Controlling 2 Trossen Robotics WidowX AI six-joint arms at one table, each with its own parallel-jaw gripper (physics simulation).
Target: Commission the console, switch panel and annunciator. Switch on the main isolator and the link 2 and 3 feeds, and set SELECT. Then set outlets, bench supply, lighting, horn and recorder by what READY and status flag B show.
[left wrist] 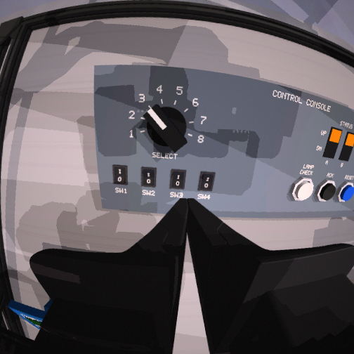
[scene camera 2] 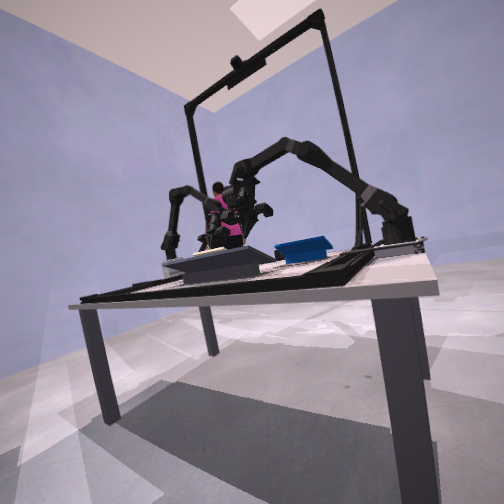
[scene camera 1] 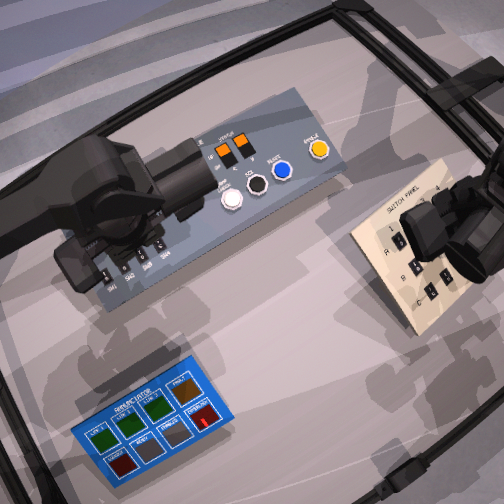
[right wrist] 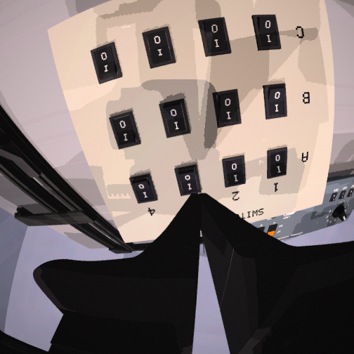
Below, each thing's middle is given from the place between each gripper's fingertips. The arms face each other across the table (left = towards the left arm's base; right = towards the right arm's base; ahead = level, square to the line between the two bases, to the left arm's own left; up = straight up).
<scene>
Right now my left hand is 6 cm short of the black SELECT knob (left wrist: 166, 126), 4 cm above it and 3 cm to the right of it.
The black SELECT knob is 40 cm to the left of my right hand, 19 cm ahead of it and 3 cm below it.
</scene>
